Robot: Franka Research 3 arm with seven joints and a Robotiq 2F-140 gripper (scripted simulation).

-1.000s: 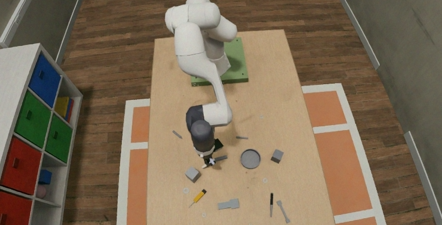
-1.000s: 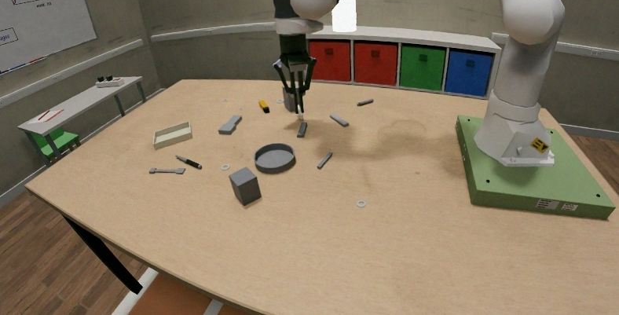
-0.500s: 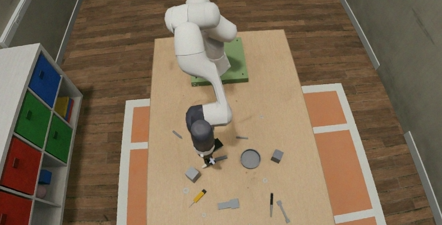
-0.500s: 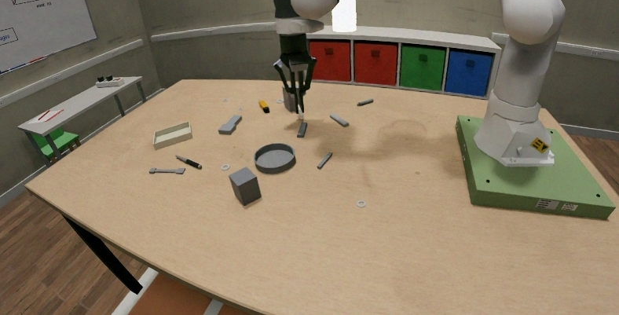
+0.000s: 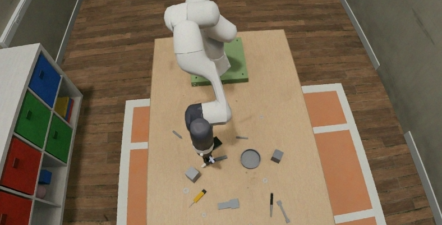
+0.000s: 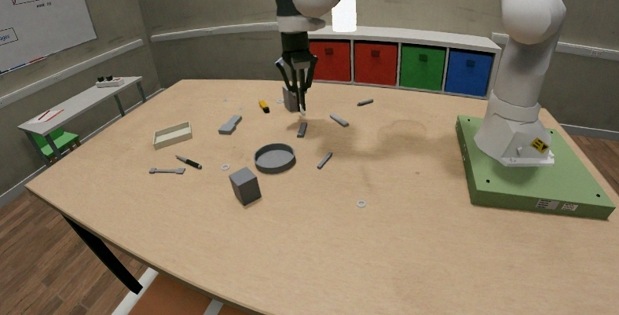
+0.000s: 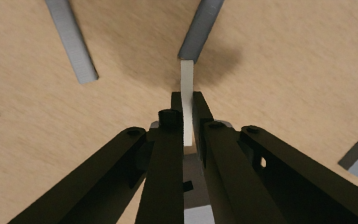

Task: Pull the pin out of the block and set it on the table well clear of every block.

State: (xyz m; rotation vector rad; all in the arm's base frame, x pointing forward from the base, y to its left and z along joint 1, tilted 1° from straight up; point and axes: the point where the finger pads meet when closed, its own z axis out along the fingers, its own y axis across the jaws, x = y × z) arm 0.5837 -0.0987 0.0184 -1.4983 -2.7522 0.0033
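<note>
The cream pin lies 3 cm below my hand. The rest, counted from my hand: lighter bar 12 cm behind, 1 cm to the right, 6 cm below; then yellow utility knife 17 cm ahead, 6 cm to the right, 6 cm below; then round grey dish 22 cm to the left, 6 cm below.
</note>
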